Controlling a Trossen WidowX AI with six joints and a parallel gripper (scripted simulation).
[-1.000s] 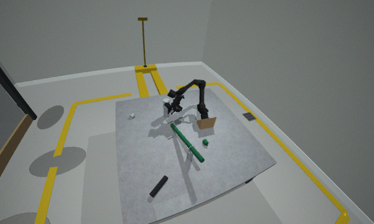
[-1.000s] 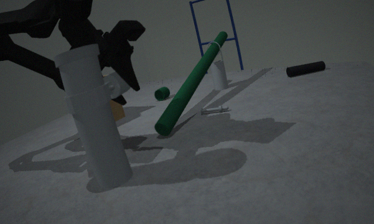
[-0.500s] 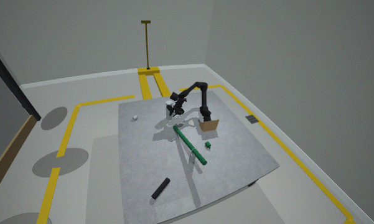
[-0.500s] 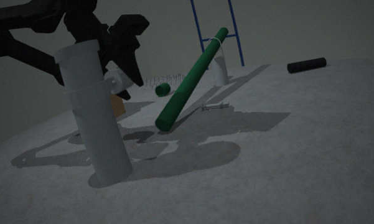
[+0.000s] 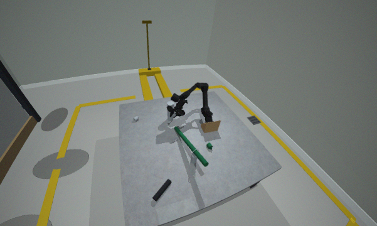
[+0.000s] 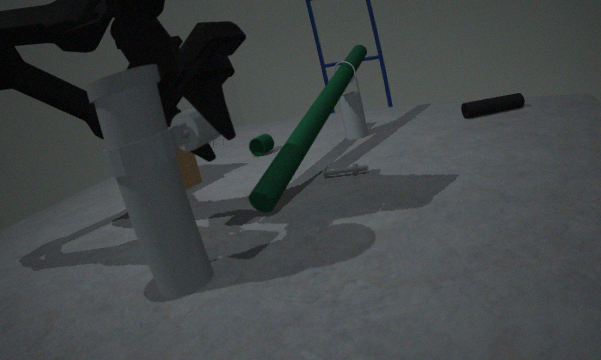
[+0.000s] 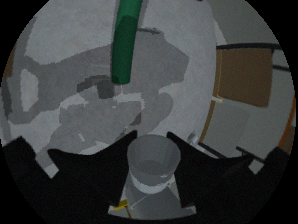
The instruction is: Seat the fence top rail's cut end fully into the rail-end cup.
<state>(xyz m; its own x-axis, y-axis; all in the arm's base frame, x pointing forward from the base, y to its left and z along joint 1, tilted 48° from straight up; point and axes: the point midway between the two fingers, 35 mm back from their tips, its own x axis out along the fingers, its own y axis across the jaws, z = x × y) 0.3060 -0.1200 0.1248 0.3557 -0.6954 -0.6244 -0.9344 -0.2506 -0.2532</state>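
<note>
The grey bolt is 20 cm to the left of my gripper tip, 10 cm below it and 4 cm ahead of it. The rest, counted from my gripper tip: green pipe stub 39 cm to the left, 21 cm behind, 8 cm below; then black cylinder 58 cm to the left, 29 cm ahead, 9 cm below.
</note>
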